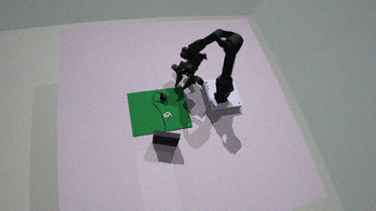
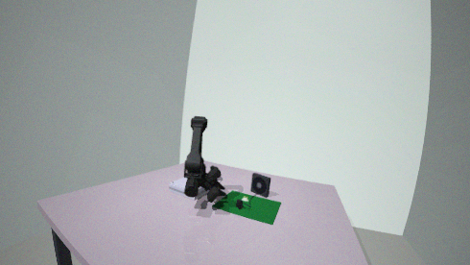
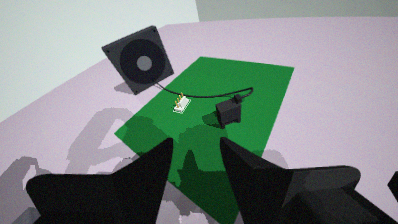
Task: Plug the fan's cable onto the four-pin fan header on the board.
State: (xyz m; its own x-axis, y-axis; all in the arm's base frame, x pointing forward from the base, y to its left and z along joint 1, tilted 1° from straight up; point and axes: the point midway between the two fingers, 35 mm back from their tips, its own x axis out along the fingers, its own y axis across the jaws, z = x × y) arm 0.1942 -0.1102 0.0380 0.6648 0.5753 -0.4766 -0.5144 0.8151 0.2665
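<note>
Now: the black fan plug 8 cm ahead of my gripper tip and 5 cm below it. The rest, counted from my gripper tip: white four-pin fan header (8 cm ahead, 10 cm to the left, 7 cm below); green board (12 cm ahead, 6 cm to the left, 9 cm below); black fan (13 cm ahead, 23 cm to the left, 1 cm below).
</note>
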